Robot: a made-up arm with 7 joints.
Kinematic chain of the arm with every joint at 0, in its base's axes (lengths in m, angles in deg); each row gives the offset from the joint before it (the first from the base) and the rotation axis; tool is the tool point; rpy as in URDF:
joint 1: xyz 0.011 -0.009 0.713 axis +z
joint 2: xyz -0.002 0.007 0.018 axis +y
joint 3: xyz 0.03 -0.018 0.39 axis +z
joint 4: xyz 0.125 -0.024 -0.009 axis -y
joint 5: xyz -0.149 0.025 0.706 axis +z
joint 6: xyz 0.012 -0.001 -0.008 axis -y
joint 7: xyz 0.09 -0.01 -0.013 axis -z
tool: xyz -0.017 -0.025 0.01 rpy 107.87 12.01 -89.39
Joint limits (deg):
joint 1: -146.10..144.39
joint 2: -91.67..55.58
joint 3: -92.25..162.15
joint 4: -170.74..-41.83
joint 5: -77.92..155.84
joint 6: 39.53..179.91
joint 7: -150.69..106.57
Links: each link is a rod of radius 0.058 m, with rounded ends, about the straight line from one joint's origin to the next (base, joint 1, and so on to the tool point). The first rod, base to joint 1, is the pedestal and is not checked.
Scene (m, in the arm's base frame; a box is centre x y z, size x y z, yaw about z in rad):
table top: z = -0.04
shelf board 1: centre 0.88 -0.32 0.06 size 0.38 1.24 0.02 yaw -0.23
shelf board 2: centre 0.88 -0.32 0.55 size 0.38 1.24 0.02 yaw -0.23
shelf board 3: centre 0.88 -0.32 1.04 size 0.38 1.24 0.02 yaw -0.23
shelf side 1: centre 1.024 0.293 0.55 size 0.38 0.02 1 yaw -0.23
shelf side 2: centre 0.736 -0.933 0.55 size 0.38 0.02 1 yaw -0.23
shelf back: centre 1.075 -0.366 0.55 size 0.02 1.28 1 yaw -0.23
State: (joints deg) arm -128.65 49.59 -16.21 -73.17 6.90 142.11 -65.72
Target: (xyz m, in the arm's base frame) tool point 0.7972 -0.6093 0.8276
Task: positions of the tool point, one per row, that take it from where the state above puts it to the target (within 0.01 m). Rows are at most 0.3 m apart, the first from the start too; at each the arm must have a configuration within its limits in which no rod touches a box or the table.
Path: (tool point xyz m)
1: -0.6867 -0.8619 0.7151
2: -0.4157 -0.9497 0.7751
3: -0.1270 -0.9460 0.8286
4: 0.1303 -0.8494 0.8599
5: 0.3134 -0.6897 0.8591
6: 0.4014 -0.5166 0.8276
7: 0.5194 -0.5409 0.8311
8: 0.6282 -0.5597 0.8317
9: 0.7223 -0.5802 0.8313
10: 0.7972 -0.6093 0.8275

